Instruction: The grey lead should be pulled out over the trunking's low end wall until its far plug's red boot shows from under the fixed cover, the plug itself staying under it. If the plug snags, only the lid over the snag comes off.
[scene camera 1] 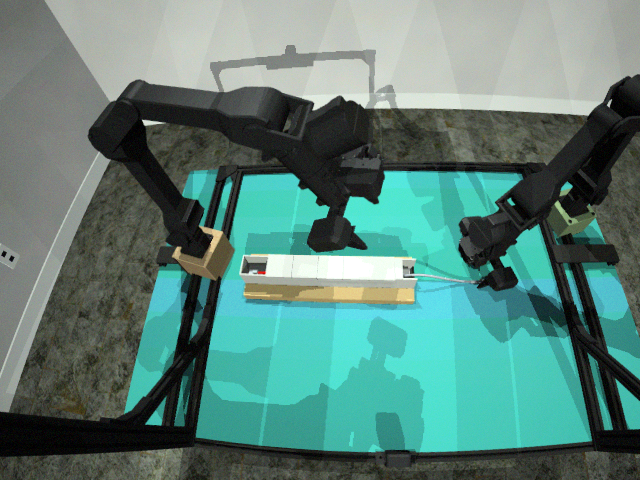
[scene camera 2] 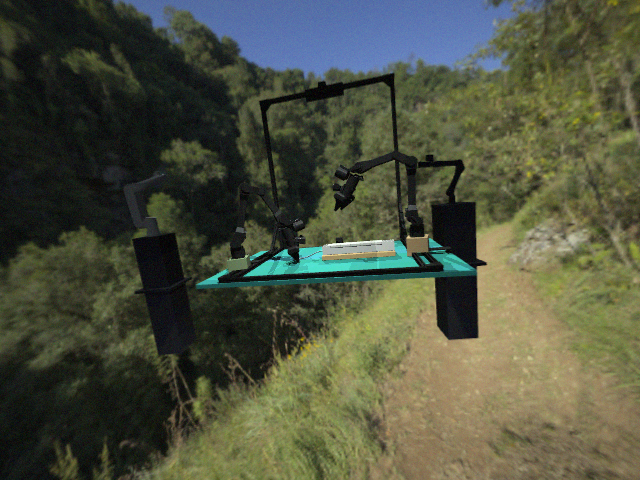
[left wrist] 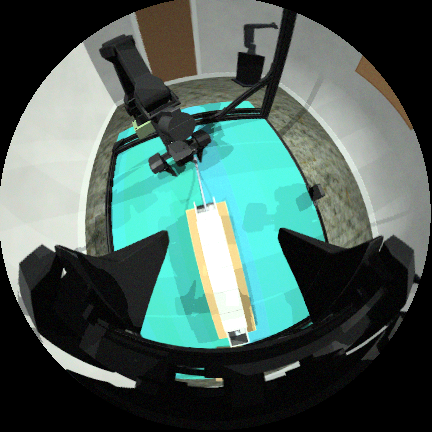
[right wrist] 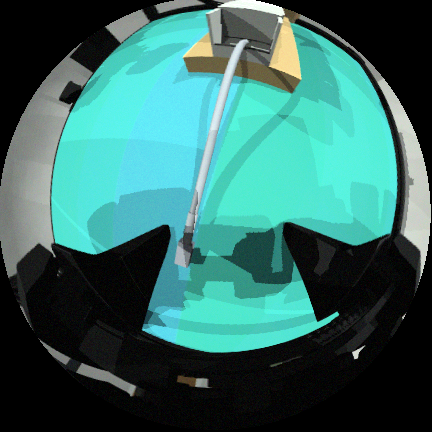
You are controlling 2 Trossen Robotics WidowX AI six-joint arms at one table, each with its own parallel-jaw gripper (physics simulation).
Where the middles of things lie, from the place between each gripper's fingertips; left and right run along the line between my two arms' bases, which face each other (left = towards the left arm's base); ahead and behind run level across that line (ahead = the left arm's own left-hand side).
The grey lead (right wrist: 232, 62) is 230 mm to the left of my right hand and 20 mm above it. From my right hand the other things lie so: trunking (scene camera 1: 401, 291): 340 mm to the left, 30 mm above, 20 mm ahead.
The grey lead is 1 cm ahead of my left hand, 3 cm to the right of it and 24 cm below it. From my left hand the other things lie so: trunking: 3 cm ahead, 9 cm to the left, 23 cm below.
